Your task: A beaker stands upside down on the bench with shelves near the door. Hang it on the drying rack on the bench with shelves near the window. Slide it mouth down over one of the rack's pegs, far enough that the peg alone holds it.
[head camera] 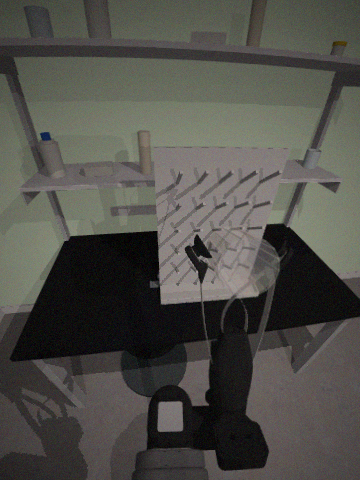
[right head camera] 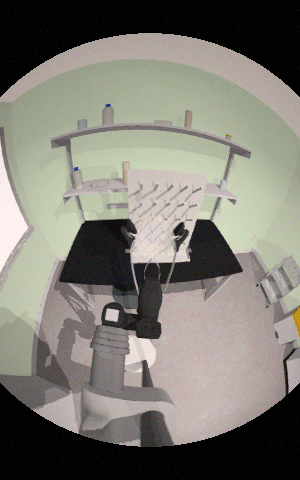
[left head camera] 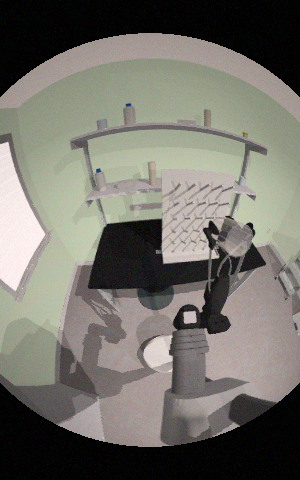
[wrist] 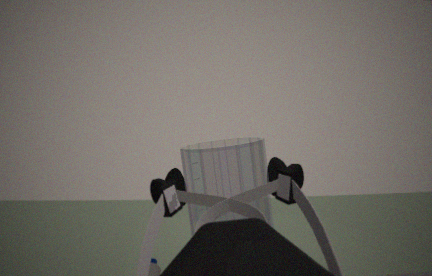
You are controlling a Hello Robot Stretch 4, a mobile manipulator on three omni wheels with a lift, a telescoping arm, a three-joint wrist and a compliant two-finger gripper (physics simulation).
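Places are measured from the robot's base along level axes (x ahead, y left, z up), in centimetres.
Where they show: gripper, fingertip midpoint: (head camera: 240, 234) (right head camera: 155, 219) (left head camera: 232, 220) (wrist: 226, 178); robot's base, link origin: (right head camera: 134, 352) (left head camera: 164, 352).
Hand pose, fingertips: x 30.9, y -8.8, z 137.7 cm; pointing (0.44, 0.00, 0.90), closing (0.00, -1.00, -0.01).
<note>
Each offset is from my fingertips to the centre of the thing. "spot": to the spot under its first point. Level surfaces: height alone.
The clear beaker {dx -0.8, dy +0.0, dz -3.2 cm} (head camera: 250, 265) (left head camera: 234, 241) (wrist: 225, 172) is between the two black fingertips of my gripper (head camera: 242, 254) (left head camera: 230, 231) (right head camera: 154, 234) (wrist: 226, 178), which is shut on its sides. In the wrist view the beaker stands nearly upright in the picture, crosswise to the gripper, with marks on its left side. Which end is its mouth I cannot tell. The white drying rack (head camera: 220, 159) (left head camera: 170, 178) (right head camera: 170, 176), with rows of angled pegs, stands on the black bench {dz -64.3 cm} (head camera: 100, 300) (left head camera: 130, 250) (right head camera: 95, 250). In the head view the beaker overlaps the rack's lower right pegs, and hides some. Contact with a peg cannot be made out.
The lower shelf {dz -18.6 cm} (head camera: 75, 180) behind the rack holds a blue-capped bottle {spot: dx +68.3, dy +59.0, dz -9.7 cm} (head camera: 51, 157) and a tan cylinder {spot: dx +73.1, dy +20.8, dz -8.8 cm} (head camera: 144, 152). The upper shelf (head camera: 150, 49) holds more containers. A dark round stool (head camera: 154, 371) is below the bench's front edge. A wheeled rack stands at the far right.
</note>
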